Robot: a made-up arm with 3 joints. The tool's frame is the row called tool. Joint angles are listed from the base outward.
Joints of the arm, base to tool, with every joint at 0 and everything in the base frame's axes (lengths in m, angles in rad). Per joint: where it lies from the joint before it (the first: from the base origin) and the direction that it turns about. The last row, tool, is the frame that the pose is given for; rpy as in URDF.
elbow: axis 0 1 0 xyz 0.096 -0.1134 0.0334
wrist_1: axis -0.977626 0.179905 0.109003 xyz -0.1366 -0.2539 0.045
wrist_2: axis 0 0 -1 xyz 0.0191 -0.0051 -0.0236
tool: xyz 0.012 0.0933 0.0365 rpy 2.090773 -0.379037 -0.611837
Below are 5 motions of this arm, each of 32 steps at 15 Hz.
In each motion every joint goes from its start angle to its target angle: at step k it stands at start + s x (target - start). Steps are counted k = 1, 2, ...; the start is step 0. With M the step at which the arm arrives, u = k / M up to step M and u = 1 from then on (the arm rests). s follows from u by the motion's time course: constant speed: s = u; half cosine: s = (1 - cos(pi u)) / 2; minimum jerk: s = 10 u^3 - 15 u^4 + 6 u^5.
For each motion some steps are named. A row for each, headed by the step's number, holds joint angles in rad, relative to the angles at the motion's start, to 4 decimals.
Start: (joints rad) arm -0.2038 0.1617 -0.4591
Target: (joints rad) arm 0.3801 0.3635 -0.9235
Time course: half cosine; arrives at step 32
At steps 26, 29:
26: 0.5347 0.1848 -0.4253
29: 0.5713 0.1975 -0.4544

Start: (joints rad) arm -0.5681 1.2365 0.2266
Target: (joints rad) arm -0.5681 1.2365 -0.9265
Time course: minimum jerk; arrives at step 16
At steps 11, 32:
11: 0.0000 0.0000 -0.9455
32: 0.0000 0.0000 -1.1531

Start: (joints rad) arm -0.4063 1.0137 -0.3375
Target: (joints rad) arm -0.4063 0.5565 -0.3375
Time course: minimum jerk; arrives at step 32
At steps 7, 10, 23, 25, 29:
7: 0.0000 -0.0335 0.0000
10: 0.0000 -0.0823 0.0000
23: 0.0000 -0.3936 0.0000
25: 0.0000 -0.4237 0.0000
29: 0.0000 -0.4539 0.0000

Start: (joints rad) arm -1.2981 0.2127 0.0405
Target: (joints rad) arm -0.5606 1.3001 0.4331
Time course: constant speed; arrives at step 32
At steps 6, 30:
6: 0.1383 0.2039 0.0736
30: 0.6914 1.0194 0.3681

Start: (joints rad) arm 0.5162 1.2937 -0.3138
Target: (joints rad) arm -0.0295 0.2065 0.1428
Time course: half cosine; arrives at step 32
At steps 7, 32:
7: -0.0619 -0.1234 0.0518
32: -0.5457 -1.0872 0.4566

